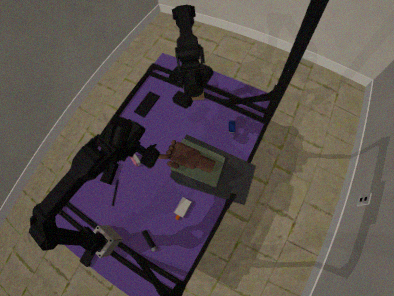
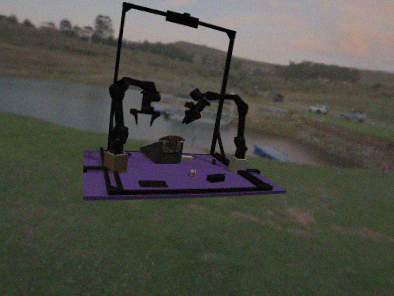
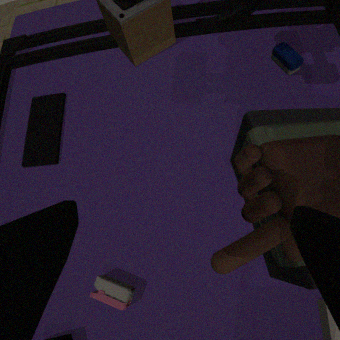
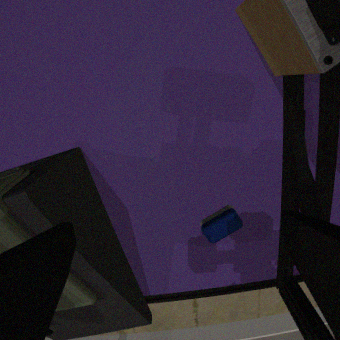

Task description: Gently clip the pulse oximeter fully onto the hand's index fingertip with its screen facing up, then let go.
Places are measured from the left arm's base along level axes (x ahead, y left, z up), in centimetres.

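Where they show: left gripper, between the fingertips: [image 1: 146,138] [image 2: 184,123] [image 3: 186,214]; right gripper, between the fingertips: [image 1: 195,97] [image 2: 143,126] [image 4: 178,227]; left arm's base, origin of its link: [image 1: 98,241] [image 2: 239,157]; right arm's base, origin of its link: [image 2: 116,152].
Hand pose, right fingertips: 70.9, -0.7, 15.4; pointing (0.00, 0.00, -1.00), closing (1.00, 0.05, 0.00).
Observation:
Things, the pixels of their top centre, and the offset from my right fingertips, as dx, dy, dz.
- small white-and-pink clip-like thing, centre of its top: [image 3: 108,293] [image 1: 134,159] [image 2: 193,170] -32.9, +14.7, -22.7
- small blue block with a pale underside, centre of its top: [image 4: 223,229] [image 3: 288,51] [image 1: 232,125] +8.2, -14.1, -22.7
- flat black slab, centre of its top: [image 3: 42,127] [image 2: 153,183] [image 1: 146,103] -5.3, +31.9, -25.1
- black box, centre of its top: [image 1: 107,171] [image 2: 216,175] -46.0, +21.8, -22.4
- thin dark stick, centre of its top: [image 1: 114,191] -51.4, +13.4, -25.0
- white box with an orange part, centre of its top: [image 1: 181,209] -38.0, -18.0, -23.1
- black cylinder, centre of its top: [image 1: 148,241] -58.2, -14.8, -23.2
A small white-and-pink clip-like thing [image 1: 135,160] [image 2: 192,172] [image 3: 114,291] and a small blue block with a pale underside [image 1: 232,126] [image 3: 287,57] [image 4: 221,225] lie on the purple table; I cannot tell surely which is the oximeter. The brown hand [image 1: 192,157] [image 2: 171,138] [image 3: 305,167] rests on a dark wedge stand [image 1: 240,182] [image 4: 107,250], its index finger [image 1: 163,156] [image 3: 245,250] sticking out. My left gripper [image 1: 149,156] [image 2: 188,121] [image 3: 186,214] is open and empty, high above the table near the fingertip. My right gripper [image 1: 183,100] [image 2: 145,121] [image 4: 178,227] is open and empty, above the table.
A flat black slab [image 1: 147,104] [image 2: 152,184] [image 3: 44,130], a black box [image 1: 110,173] [image 2: 216,177], a thin dark stick [image 1: 115,192], a white box with an orange part [image 1: 183,206] and a black cylinder [image 1: 149,240] lie around. Black frame bars edge the table.

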